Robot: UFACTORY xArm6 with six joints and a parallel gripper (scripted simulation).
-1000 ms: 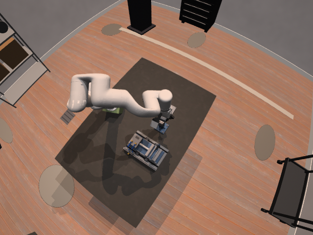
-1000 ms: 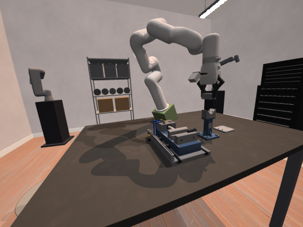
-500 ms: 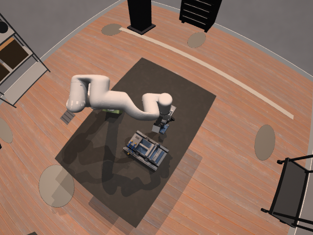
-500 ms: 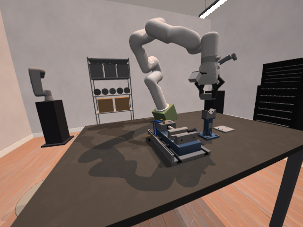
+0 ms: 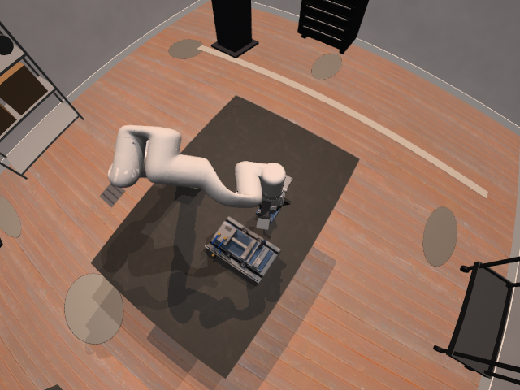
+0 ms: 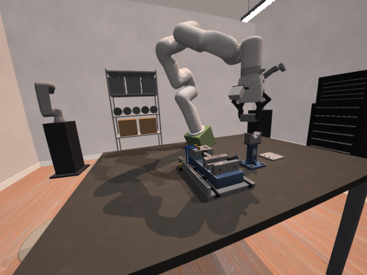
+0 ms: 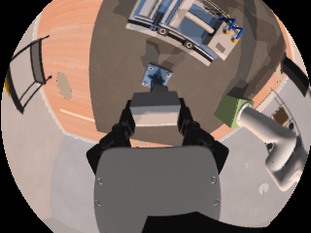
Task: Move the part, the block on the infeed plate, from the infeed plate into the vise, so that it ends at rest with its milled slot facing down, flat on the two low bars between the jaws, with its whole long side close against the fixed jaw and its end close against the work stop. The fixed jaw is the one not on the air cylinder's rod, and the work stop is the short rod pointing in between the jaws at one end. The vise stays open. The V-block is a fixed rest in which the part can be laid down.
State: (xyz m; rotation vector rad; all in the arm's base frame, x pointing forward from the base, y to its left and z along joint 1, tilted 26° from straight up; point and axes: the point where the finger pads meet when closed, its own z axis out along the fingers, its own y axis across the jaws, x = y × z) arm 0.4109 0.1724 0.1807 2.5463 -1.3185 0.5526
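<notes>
My gripper is now 260 mm to the left of the grey rail, 210 mm above it and 10 mm short of it. Round my hand: air cylinder: 180 mm to the right, 170 mm below, 100 mm behind; part: 20 mm below.
</notes>
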